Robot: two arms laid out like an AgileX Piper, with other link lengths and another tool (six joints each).
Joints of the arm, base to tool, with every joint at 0 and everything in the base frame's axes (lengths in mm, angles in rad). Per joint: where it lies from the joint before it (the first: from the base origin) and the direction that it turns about. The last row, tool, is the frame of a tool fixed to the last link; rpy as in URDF.
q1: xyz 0 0 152.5 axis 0 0 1
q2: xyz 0 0 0 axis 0 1 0
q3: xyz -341.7 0 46.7 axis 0 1 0
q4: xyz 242.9 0 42.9 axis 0.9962 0 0.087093
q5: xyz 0 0 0 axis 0 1 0
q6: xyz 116.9 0 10.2 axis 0.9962 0 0.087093
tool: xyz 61.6 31 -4.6 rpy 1.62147 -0.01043 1.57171
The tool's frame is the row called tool.
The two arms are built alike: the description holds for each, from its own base.
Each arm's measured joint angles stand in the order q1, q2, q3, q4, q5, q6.
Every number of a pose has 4 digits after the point. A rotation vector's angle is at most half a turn.
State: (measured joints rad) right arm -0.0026 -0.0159 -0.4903 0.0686 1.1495 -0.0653; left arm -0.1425 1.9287 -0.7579 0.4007 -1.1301 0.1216
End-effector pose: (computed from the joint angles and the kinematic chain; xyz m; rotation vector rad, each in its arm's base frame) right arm -0.0069 0.0417 0.2468 1.6573 1.7597 0.8375; left arm 0.4664 -0.0997 0.2513 1.6665 0.6975 1.0514
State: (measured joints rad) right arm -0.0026 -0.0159 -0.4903 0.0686 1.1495 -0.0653; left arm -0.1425 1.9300 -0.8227 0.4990 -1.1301 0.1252
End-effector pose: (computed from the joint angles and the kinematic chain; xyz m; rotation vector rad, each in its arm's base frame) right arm -0.0069 0.0417 0.2468 1.6573 1.7597 0.8375; left arm 0.4735 -0.1163 0.2694 1.6716 0.5564 1.0661
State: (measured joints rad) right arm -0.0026 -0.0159 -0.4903 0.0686 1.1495 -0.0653; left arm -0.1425 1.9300 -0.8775 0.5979 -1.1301 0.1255
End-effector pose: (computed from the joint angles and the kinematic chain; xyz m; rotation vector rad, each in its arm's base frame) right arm -0.0069 0.0417 0.2468 1.6573 1.7597 0.8375; left arm 0.4766 -0.1319 0.2841 1.6810 0.4218 1.0737
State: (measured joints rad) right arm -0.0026 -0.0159 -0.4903 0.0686 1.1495 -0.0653; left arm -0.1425 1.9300 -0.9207 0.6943 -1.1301 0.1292
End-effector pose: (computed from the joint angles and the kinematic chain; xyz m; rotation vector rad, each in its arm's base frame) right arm -0.0069 0.0417 0.2468 1.6573 1.7597 0.8375; left arm 0.4763 -0.1461 0.2944 1.6973 0.2939 1.0779
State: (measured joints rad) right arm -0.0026 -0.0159 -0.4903 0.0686 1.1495 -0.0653; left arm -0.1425 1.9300 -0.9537 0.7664 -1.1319 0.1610
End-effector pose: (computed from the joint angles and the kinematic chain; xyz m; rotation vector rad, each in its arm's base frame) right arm -0.0069 0.0417 0.2468 1.6573 1.7597 0.8375; left arm 0.4750 -0.1564 0.3029 1.7117 0.1753 1.1068
